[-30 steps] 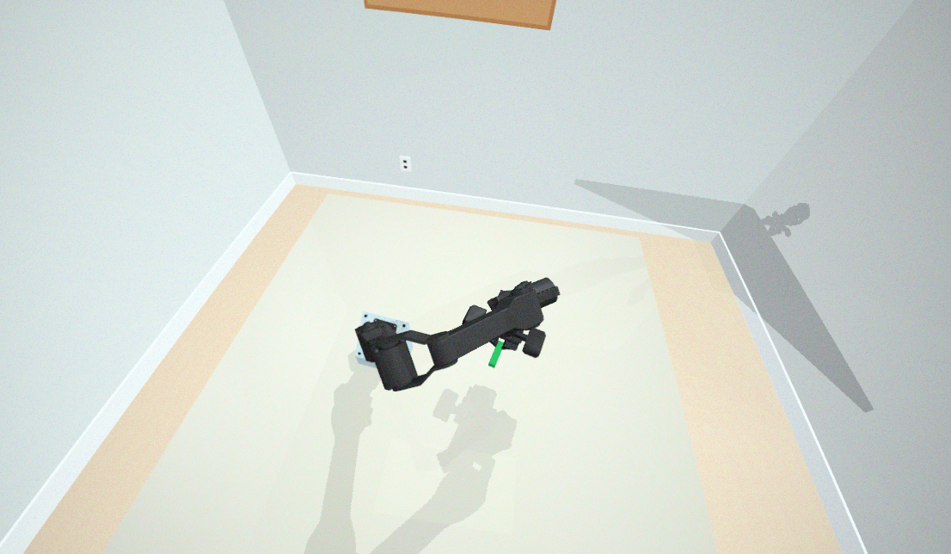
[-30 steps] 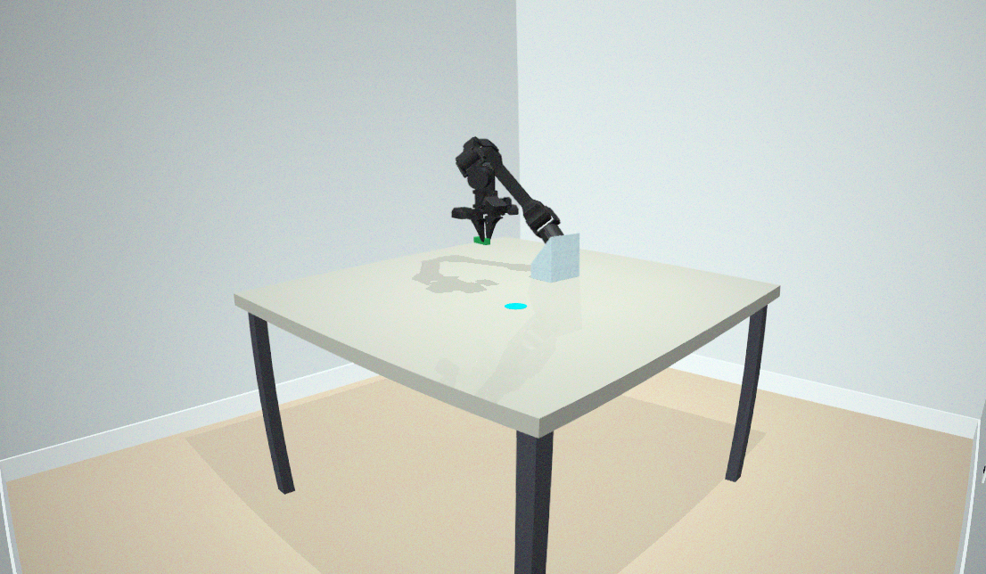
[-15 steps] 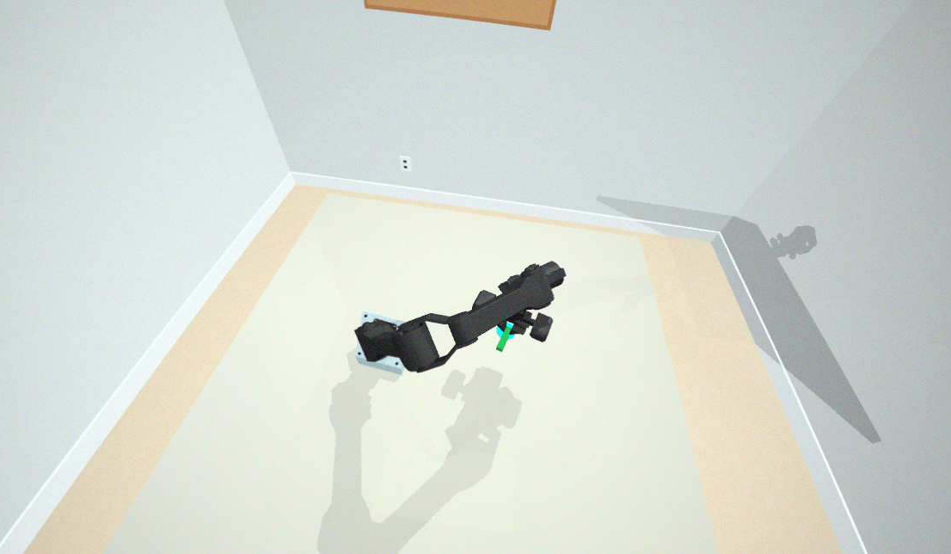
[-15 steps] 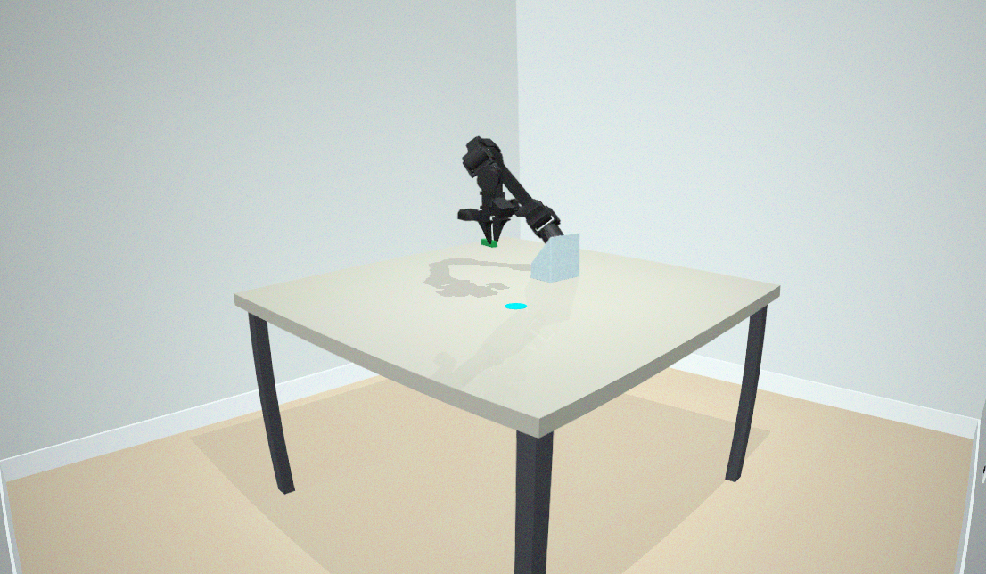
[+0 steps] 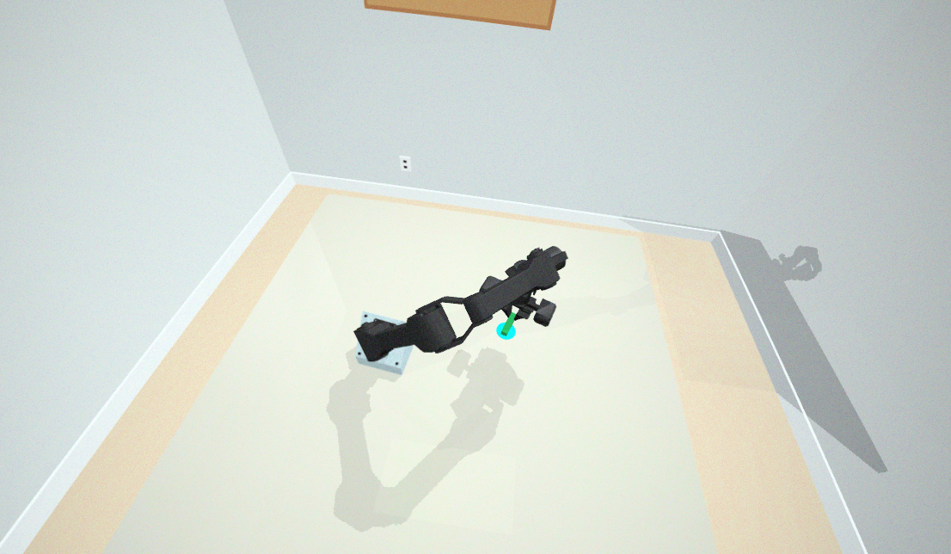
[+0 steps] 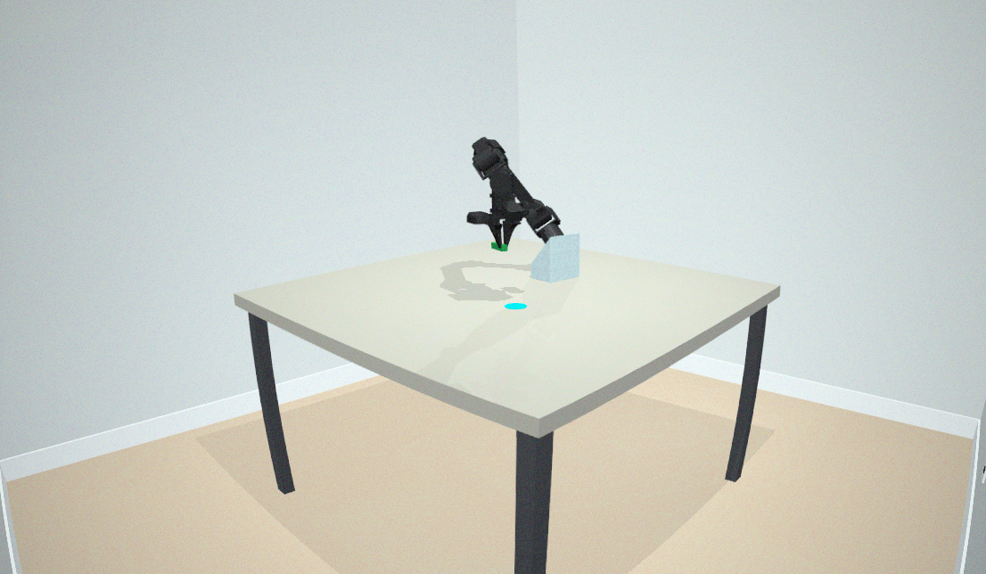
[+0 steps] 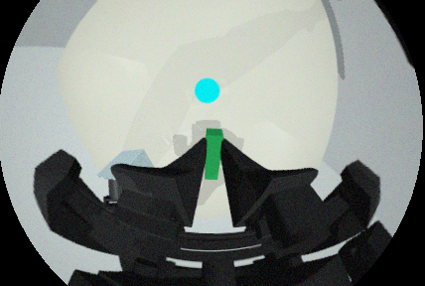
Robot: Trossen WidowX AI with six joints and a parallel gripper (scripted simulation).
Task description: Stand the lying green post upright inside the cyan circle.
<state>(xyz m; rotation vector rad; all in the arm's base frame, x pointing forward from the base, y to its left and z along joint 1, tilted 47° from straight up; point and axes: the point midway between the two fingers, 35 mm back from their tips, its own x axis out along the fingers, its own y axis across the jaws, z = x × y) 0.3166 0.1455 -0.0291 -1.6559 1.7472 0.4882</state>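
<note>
My gripper tip is now 15 cm above the cyan circle and 5 cm to the right of it. From my gripper tip the other things lie so: green post (2 cm to the right).
</note>
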